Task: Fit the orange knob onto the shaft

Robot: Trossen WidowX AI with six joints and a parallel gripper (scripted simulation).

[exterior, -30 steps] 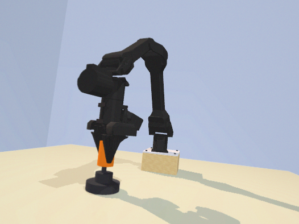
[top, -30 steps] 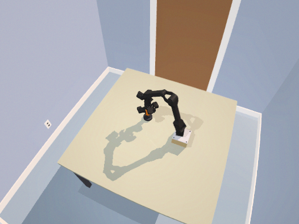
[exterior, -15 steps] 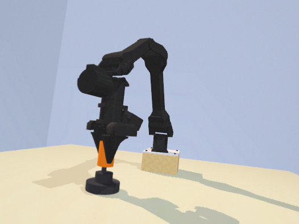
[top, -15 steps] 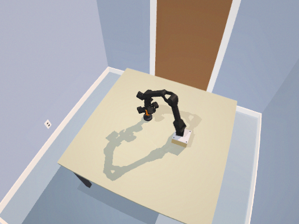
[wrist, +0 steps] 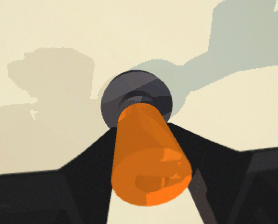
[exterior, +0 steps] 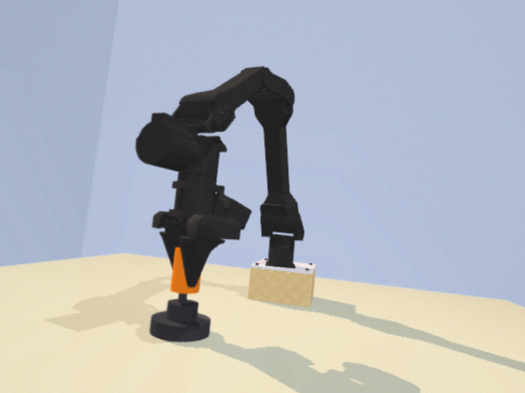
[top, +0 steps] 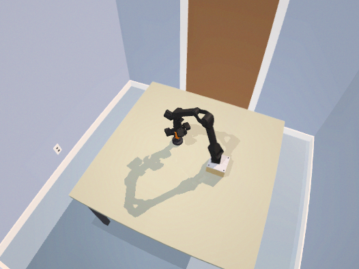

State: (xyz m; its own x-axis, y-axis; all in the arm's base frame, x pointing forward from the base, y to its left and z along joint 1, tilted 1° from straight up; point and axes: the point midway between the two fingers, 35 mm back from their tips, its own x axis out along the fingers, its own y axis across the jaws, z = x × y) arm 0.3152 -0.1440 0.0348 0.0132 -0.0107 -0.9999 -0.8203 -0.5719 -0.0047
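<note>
My gripper tip is now 20 mm below the orange knob. The rest, counted from my gripper tip: dark round pedestal (40 mm below).
</note>
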